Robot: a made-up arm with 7 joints.
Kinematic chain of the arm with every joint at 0, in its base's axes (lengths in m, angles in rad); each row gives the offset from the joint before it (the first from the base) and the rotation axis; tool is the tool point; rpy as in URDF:
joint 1: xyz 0 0 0.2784 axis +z
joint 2: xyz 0 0 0 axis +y
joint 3: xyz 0 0 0.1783 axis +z
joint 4: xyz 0.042 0 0 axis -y
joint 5: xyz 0.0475 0 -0.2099 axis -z
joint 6: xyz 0 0 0 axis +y
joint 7: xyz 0.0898 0 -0.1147 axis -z
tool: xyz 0 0 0 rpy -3.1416 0 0
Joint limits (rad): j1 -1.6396..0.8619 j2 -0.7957..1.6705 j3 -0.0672..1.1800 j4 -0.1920..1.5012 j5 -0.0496..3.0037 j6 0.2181..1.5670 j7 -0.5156..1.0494
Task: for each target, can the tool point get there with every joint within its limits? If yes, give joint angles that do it. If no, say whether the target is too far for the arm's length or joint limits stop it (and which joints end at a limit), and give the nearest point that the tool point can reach.
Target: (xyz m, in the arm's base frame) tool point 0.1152 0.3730 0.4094
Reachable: yes | joints 0.1439 -0.0263 0.9761 1.2050 2.0317 1.1082 0.5527
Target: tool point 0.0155 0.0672 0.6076
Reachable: no: joint limits stop it (at a limit: joint 2, joint 3, joint 4, joint 6) | nearest point 0.0339 0.1469 0.6440 | short by 0.090 m
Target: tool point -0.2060 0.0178 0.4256
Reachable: no: joint limits stop it (at a limit: joint 2, joint 3, joint 6) | nearest point -0.1660 0.0143 0.3647 | short by 0.073 m
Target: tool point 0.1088 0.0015 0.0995
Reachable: yes | joints -0.5630 0.1335 0.2982 0.1588 0.9012 0.8681 -0.2784
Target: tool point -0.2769 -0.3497 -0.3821
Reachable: no: too far | nearest point -0.0839 -0.2177 -0.1218 | short by 0.350 m
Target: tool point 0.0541 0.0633 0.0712
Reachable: yes | joints -1.2698 0.9184 0.2352 0.0881 2.2686 0.9968 0.4792
